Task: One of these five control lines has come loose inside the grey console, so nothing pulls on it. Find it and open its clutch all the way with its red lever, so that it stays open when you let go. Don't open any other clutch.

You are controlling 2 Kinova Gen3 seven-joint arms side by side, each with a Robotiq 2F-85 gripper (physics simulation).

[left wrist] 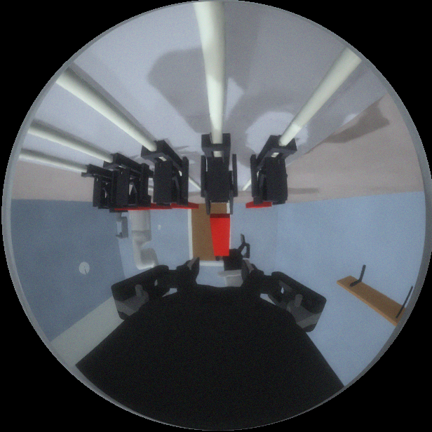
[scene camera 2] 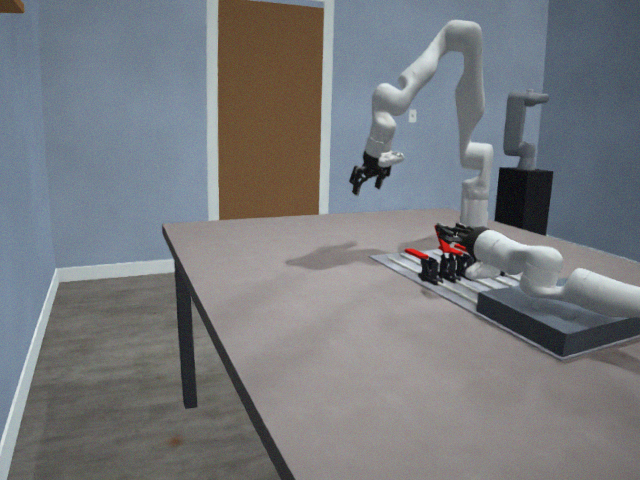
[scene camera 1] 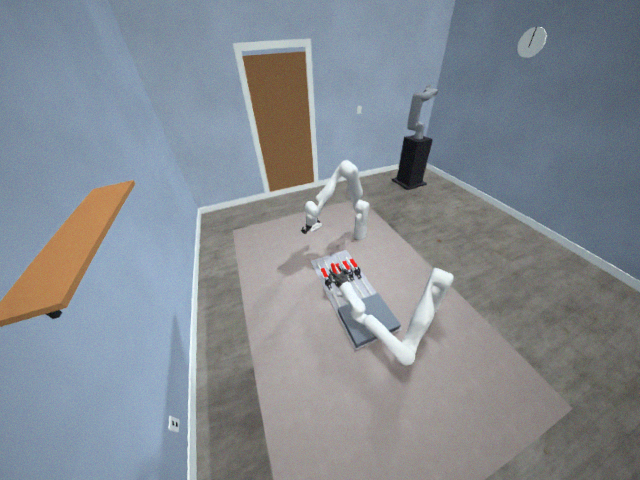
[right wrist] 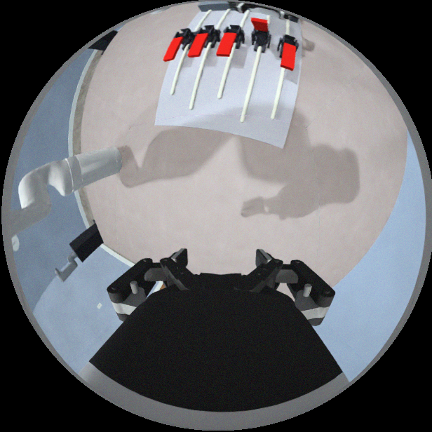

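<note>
Five white control lines run from the grey console through black clutches. In the right wrist view, the red lever of the second clutch from the right stands raised, while the other four, such as the rightmost lever, lie folded down along their lines. My left gripper is open, its fingers apart on either side just behind the raised lever's end, gripping nothing. Contact with the lever cannot be told. My right gripper is open and empty, high above the table beyond the lines' free ends.
The neighbouring clutches stand close on both sides of the raised lever's clutch. The lines lie over a pale base plate on the table. The left arm reaches over the console.
</note>
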